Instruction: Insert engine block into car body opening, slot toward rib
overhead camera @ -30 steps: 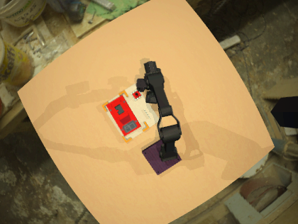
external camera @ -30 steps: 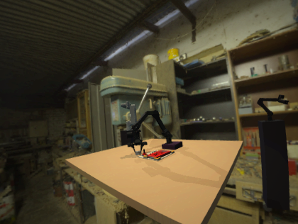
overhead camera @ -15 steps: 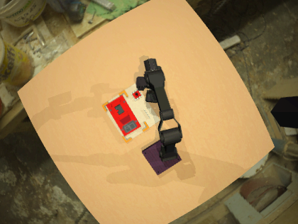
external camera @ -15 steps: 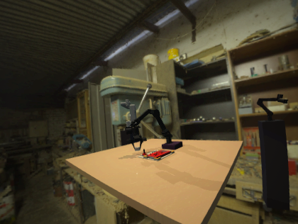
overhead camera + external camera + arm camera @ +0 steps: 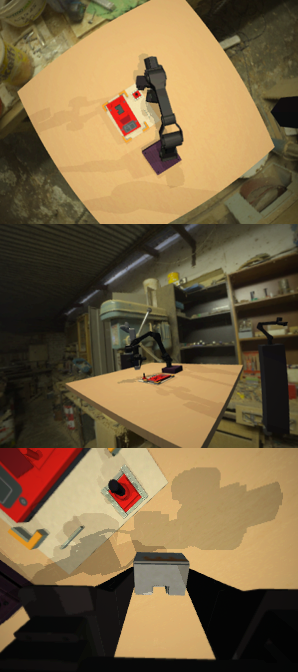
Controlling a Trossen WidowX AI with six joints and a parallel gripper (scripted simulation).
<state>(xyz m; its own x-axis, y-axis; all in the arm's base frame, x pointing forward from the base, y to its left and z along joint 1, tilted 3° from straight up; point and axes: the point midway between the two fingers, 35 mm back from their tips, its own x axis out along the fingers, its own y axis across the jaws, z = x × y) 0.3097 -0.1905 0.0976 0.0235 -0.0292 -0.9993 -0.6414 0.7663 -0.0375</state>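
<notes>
My gripper tip is 3 cm short of the black peg, 9 cm to the right of it and 6 cm above it. Round my gripper tip: engine block (1 cm above).
</notes>
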